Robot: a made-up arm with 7 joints. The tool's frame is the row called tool. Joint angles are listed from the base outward.
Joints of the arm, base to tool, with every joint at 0 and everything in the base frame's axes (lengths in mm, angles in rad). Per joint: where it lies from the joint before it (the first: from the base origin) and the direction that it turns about. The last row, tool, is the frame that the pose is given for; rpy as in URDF.
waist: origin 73 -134 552 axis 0.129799 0.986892 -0.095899
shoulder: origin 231 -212 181 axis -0.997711 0.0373 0.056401
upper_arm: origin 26 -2 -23 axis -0.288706 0.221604 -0.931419
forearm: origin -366 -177 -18 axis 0 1 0
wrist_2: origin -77 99 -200 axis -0.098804 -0.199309 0.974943
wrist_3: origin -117 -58 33 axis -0.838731 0.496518 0.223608
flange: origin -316 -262 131 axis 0.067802 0.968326 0.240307
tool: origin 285 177 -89 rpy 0.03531 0.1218 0.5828
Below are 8 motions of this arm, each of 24 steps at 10 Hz.
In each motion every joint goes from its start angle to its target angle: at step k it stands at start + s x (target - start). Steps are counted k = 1, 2, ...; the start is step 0. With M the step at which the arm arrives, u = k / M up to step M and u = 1 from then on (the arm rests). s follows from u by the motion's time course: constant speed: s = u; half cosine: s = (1 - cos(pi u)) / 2; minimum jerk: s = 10 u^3 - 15 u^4 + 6 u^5.
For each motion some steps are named. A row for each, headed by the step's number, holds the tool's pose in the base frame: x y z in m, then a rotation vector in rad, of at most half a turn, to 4 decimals.
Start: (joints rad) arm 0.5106 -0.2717 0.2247 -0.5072 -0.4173 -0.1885 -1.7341
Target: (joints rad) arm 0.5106 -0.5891 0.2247 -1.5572 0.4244 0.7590 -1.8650
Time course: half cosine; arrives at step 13
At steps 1, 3, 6, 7, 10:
1: -0.4845 -0.3358 1.0174 -0.8556 -1.0917 -0.8009
3: -0.4828 -0.3430 0.9830 -0.8427 -1.2038 -0.7165
6: -0.4624 -0.3057 0.9022 -0.9394 -1.5162 -0.4557
7: -0.4506 -0.2698 0.8734 -1.0303 -1.6221 -0.3497
10: -0.3987 -0.1338 0.7810 -1.4044 -1.8099 -0.0675

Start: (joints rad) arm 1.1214 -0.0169 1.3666 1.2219 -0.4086 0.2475 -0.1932
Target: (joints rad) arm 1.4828 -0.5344 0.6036 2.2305 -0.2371 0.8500 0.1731
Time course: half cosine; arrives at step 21
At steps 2, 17, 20, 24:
2: 0.4884 0.0135 0.6953 0.2606 2.5684 -1.5138
17: 0.4548 -0.4707 0.6425 -1.3839 -1.2274 -0.1413
20: 0.4253 -0.5053 0.6185 -1.3783 -1.0457 -0.2698
24: 0.4231 -0.5075 0.6168 -1.3775 -1.0333 -0.2784

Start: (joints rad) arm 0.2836 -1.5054 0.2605 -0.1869 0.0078 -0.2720 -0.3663
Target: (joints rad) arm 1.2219 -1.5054 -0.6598 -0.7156 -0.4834 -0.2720 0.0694
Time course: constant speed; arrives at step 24
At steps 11, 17, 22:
11: -0.1694 -0.0333 0.6172 1.3651 -0.3925 -0.8260
17: -0.1018 0.0499 0.5707 1.3933 -0.4481 -0.9976
22: -0.0424 0.1037 0.5278 1.4075 -0.5200 -1.1336

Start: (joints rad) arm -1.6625 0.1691 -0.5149 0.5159 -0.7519 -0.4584 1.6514
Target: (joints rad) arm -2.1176 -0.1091 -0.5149 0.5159 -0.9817 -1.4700 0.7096
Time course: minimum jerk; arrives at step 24
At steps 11, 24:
11: 0.2409 -0.5427 0.1558 0.0010 -0.6363 1.2129
24: 0.2682 -0.4848 0.4287 0.3170 -1.8416 1.4292

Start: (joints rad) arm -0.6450 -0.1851 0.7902 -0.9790 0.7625 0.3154 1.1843
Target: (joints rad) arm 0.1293 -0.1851 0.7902 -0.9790 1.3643 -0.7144 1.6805
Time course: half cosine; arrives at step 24
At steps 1, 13, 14, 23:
1: -0.1518 -0.5083 0.2551 -0.6833 0.4344 0.0148
13: -0.2106 -0.6073 0.3375 -0.6394 0.9958 0.6809
14: -0.2157 -0.6160 0.3470 -0.6186 1.0658 0.7628
23: -0.2439 -0.6569 0.4025 -0.4312 1.4659 1.2495

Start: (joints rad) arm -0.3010 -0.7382 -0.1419 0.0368 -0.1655 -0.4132 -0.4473
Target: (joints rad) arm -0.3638 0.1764 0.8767 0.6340 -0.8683 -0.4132 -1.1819
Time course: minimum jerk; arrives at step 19
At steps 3, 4, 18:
3: -0.2240 -0.5311 0.3495 0.8107 -0.8551 0.1326
4: -0.2518 -0.5386 0.3776 0.7547 -0.8230 0.0717
18: -0.2764 0.1857 0.9592 -1.0850 -0.2554 -1.4981

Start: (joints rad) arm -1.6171 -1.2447 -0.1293 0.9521 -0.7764 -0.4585 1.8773
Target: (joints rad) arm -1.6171 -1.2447 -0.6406 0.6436 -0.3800 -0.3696 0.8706
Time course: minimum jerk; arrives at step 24
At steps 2, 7, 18, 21, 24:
2: -0.3947 -0.5596 -0.0193 0.3977 1.3684 1.9220
7: -0.2642 -0.5490 -0.0533 0.2735 1.1604 1.9641
18: 0.3334 -0.3884 0.0986 -0.1662 0.0119 2.1858
21: 0.3825 -0.3637 0.1454 -0.1958 -0.1304 2.2131
24: 0.3908 -0.3592 0.1545 -0.2007 -0.1566 2.2181

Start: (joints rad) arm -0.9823 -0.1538 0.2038 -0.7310 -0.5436 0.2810 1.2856
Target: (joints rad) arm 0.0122 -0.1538 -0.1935 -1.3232 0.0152 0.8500 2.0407
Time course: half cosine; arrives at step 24
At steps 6, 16, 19, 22, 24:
6: 0.0558 -0.2385 0.0172 0.2655 0.1127 0.6687
16: -0.1422 -0.4379 -0.0224 0.1892 0.9465 0.5605
19: -0.1889 -0.4711 -0.0144 0.2040 1.1204 0.5039
22: -0.2157 -0.4859 -0.0077 0.2200 1.2173 0.4653
24: -0.2210 -0.4883 -0.0062 0.2238 1.2359 0.4573

